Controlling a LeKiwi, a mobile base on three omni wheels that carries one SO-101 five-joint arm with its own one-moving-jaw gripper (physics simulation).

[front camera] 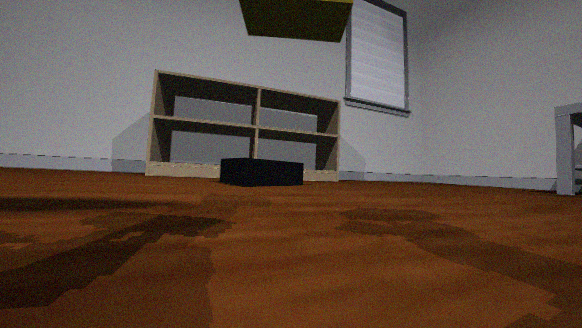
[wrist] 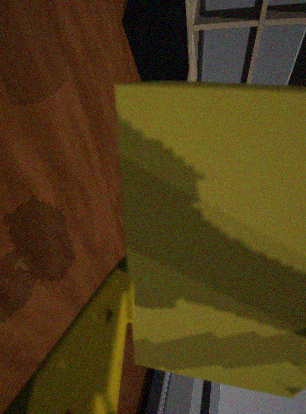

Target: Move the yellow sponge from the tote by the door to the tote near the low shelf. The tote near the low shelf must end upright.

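Places are measured from the arm's base along level axes (x ahead, y left, z up), in millimetres.
Where they show: hand, tool point: (front camera: 295,9) (wrist: 143,264).
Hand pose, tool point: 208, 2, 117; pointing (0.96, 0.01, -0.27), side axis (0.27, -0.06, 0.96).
Observation:
Things, the pixels of their top centre, and the offset from my tool point, as dx, dy, dz. "spot": a spot on its surface instead. Level surfaces: height alone.
- yellow sponge, surface spot: (wrist: 215,200) spot: -10, +33, +18
- bench, surface spot: (front camera: 565,150) spot: +660, -1362, +13
- brown wooden floor, surface height: dz -207
The yellow sponge (front camera: 297,20) (wrist: 215,200) hangs in the air at the top of the front camera view and fills much of the wrist view. My gripper (wrist: 131,290) is shut on the sponge; one yellow jaw shows against its lower left side, and the other jaw is hidden. The tote near the low shelf (front camera: 261,172) (wrist: 156,40) is black and stands upright on the floor, ahead and slightly left of centre in the front camera view. Its inside does not show. The tote by the door does not show.
The low wooden shelf (front camera: 257,107) (wrist: 192,45) stands behind the black tote against the far wall. A window (front camera: 377,55) is on the wall to its right. A grey table or bench (front camera: 565,150) stands at the right edge. Dark shadows lie across the brown wooden floor (front camera: 320,265).

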